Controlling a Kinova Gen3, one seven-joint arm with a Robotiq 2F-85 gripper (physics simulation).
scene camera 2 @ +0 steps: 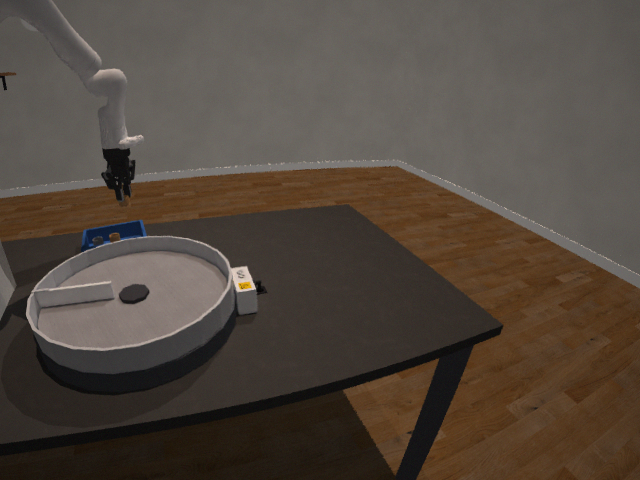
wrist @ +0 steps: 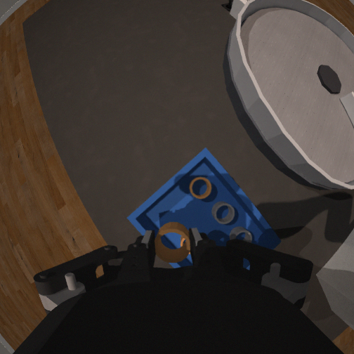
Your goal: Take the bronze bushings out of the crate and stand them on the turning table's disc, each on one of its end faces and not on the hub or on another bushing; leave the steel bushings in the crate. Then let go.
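Frame: origin at the arm's base, x ahead, y left, z up, level; metres.
Seen in the pictures: gripper, between the fingertips: (scene camera 2: 124, 199).
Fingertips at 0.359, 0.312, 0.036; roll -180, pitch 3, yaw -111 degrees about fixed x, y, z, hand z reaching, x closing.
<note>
Pixels of each thing's top centre, then the offset from my fingertips to it, as dx, dy, dz. "*": a spot on its surface instead.
- blue crate, centre of its top: (scene camera 2: 113, 233) -0.040, -0.035, -0.091
- steel bushing, centre of its top: (scene camera 2: 97, 238) -0.100, -0.023, -0.111
- turning table's pale disc, centre of its top: (scene camera 2: 133, 291) +0.102, -0.377, -0.080
- dark hub, centre of its top: (scene camera 2: 133, 291) +0.102, -0.377, -0.080
- white divider, a spot on its surface: (scene camera 2: 77, 294) * -0.013, -0.397, -0.067
- white box, centre of its top: (scene camera 2: 242, 278) +0.334, -0.345, -0.083
My gripper (scene camera 2: 123, 197) (wrist: 171, 239) is shut on a bronze bushing (scene camera 2: 124, 202) (wrist: 172, 256), held above the blue crate (scene camera 2: 114, 227) (wrist: 167, 184). Its open end faces the wrist camera. Another bronze bushing (scene camera 2: 114, 236) (wrist: 191, 188) stands in the crate. Two steel bushings (wrist: 214, 213) (wrist: 241, 229) are also there; one steel bushing (scene camera 2: 98, 240) shows in the scene view. Through the held bushing's hole I see an orange patch; I cannot tell what it is. The turning table's pale disc (scene camera 2: 170, 279) (wrist: 285, 55) has a dark hub (scene camera 2: 133, 293) (wrist: 329, 79); no bushing shows on its visible part.
A raised wall (scene camera 2: 155, 351) (wrist: 260, 105) surrounds the disc. A white divider (scene camera 2: 77, 294) (wrist: 348, 107) runs from this wall towards the hub. A white box (scene camera 2: 245, 299) with a yellow label is on the wall's outer right side in the scene view. The crate is behind the turning table there.
</note>
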